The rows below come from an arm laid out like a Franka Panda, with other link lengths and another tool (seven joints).
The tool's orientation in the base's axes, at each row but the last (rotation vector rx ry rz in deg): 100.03, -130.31, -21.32; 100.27, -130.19, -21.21; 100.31, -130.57, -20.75; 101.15, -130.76, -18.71; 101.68, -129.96, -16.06
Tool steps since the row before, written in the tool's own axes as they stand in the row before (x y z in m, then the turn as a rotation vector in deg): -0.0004, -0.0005, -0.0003, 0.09, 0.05, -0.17; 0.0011, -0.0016, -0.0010, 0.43, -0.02, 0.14; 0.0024, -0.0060, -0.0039, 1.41, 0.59, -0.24; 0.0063, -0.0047, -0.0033, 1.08, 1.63, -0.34; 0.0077, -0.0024, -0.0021, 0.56, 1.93, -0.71
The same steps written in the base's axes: 0.0007, 0.0002, 0.0001, -0.01, -0.08, 0.18; 0.0015, -0.0015, 0.0004, -0.14, -0.41, -0.12; 0.0062, -0.0040, 0.0017, -0.81, -1.23, 0.49; 0.0038, -0.0074, 0.0019, -1.65, -0.66, 0.89; 0.0011, -0.0080, 0.0019, -1.69, -0.08, 1.30
